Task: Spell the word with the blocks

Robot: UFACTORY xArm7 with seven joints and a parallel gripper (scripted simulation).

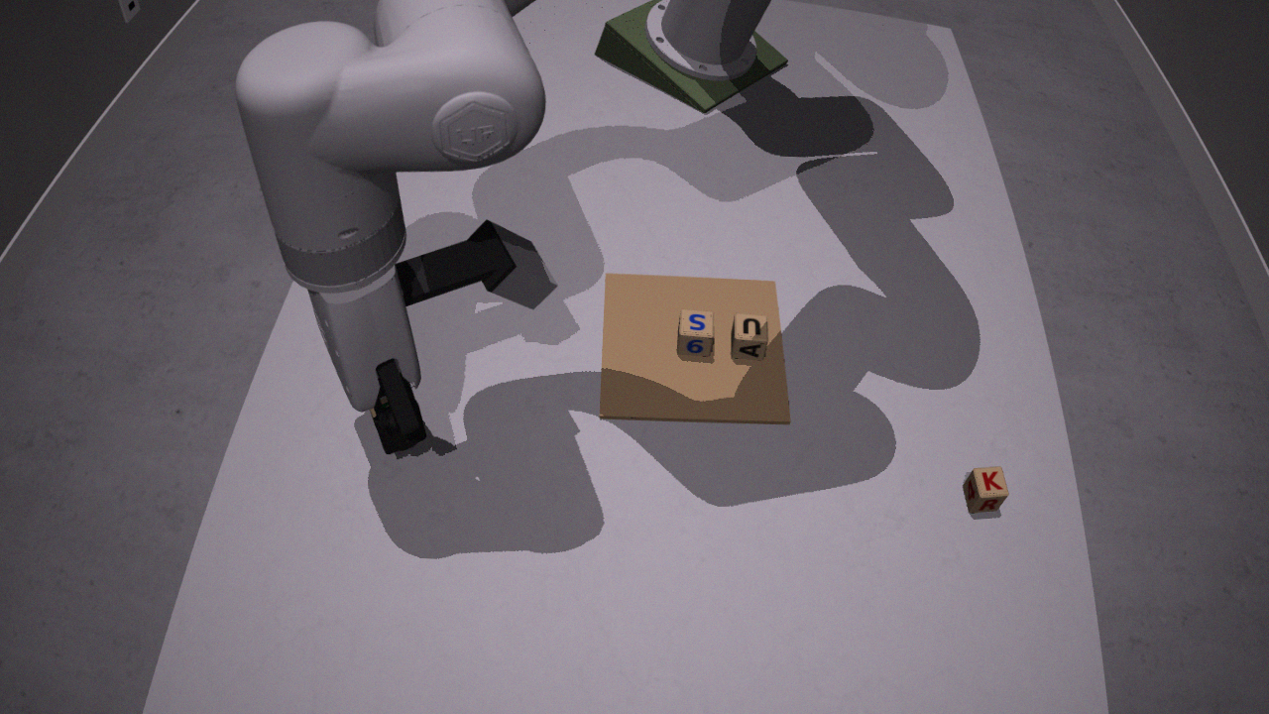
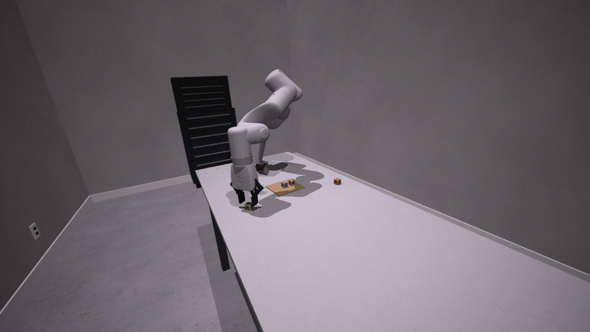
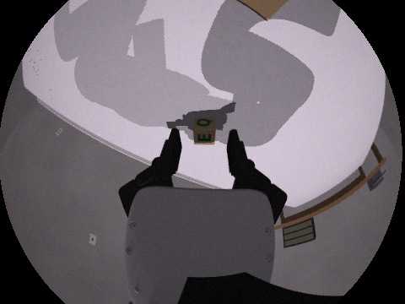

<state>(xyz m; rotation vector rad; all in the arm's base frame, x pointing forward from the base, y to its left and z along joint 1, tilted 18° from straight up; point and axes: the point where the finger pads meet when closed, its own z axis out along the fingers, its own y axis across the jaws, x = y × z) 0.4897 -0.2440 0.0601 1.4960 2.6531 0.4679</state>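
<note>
The E block lies 30 mm below my hand. Also, from my hand: U block (260 mm to the left, 100 mm behind, 30 mm below); then tan mat (220 mm to the left, 100 mm behind, 40 mm below); then S block (220 mm to the left, 100 mm behind, 30 mm below).
</note>
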